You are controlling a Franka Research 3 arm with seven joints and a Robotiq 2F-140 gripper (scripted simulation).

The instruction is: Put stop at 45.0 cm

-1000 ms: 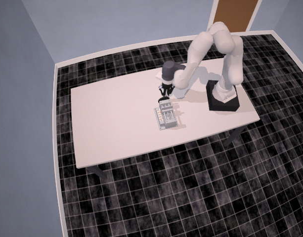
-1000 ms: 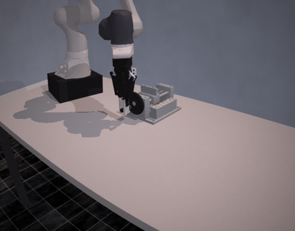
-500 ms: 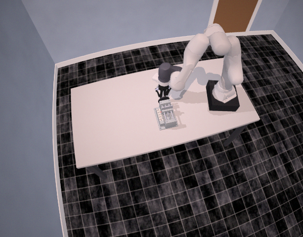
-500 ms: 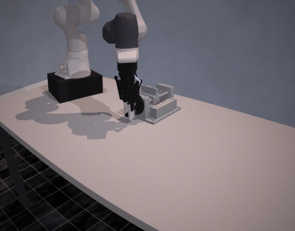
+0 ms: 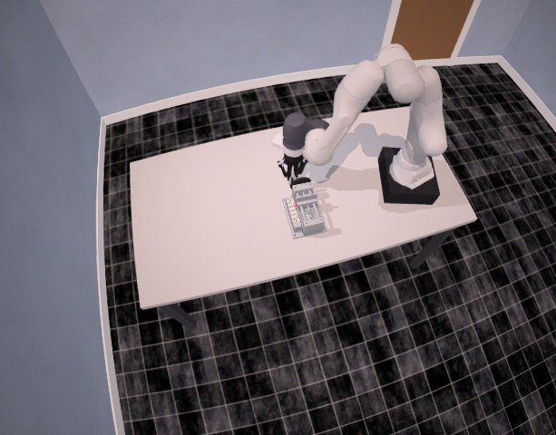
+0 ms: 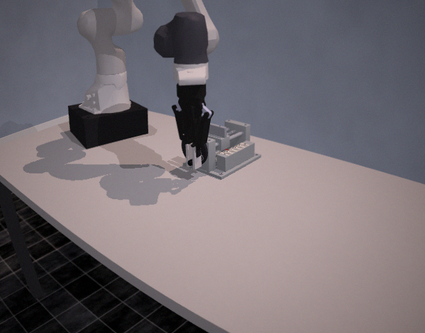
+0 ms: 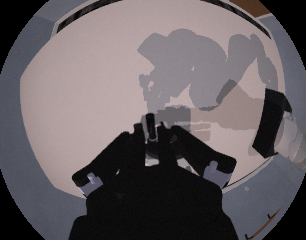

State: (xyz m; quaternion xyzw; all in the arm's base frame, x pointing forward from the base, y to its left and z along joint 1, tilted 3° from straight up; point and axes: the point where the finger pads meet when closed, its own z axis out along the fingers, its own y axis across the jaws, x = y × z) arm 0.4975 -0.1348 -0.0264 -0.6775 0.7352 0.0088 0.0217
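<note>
Right now the black handwheel is 20 mm to the left of my hand, 10 mm below it and 10 mm behind it. Round my hand: grey stop fixture: 120 mm to the left, 20 mm above, 10 mm behind.
</note>
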